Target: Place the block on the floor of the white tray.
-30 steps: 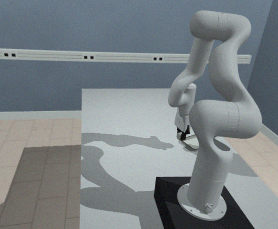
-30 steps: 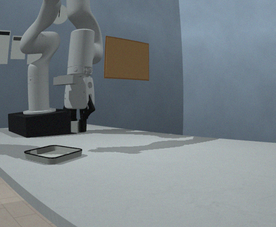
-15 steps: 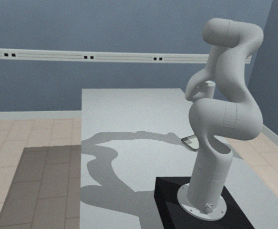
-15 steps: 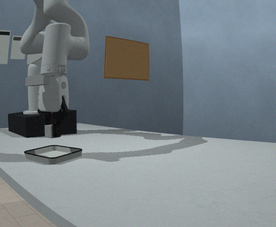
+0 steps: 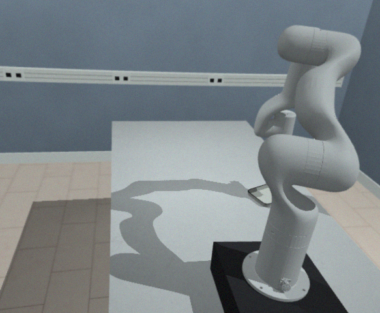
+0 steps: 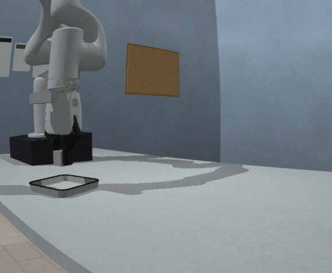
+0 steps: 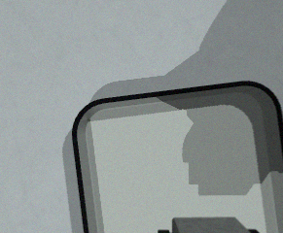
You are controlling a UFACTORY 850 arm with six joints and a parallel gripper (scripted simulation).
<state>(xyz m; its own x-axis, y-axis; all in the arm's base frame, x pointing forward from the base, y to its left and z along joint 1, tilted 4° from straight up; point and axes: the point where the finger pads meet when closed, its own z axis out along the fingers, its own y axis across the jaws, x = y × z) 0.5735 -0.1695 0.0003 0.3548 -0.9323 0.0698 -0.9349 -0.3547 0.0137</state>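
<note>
Now: the white tray 7 cm below my hand. Also, from my hand: small block 1 cm below.
</note>
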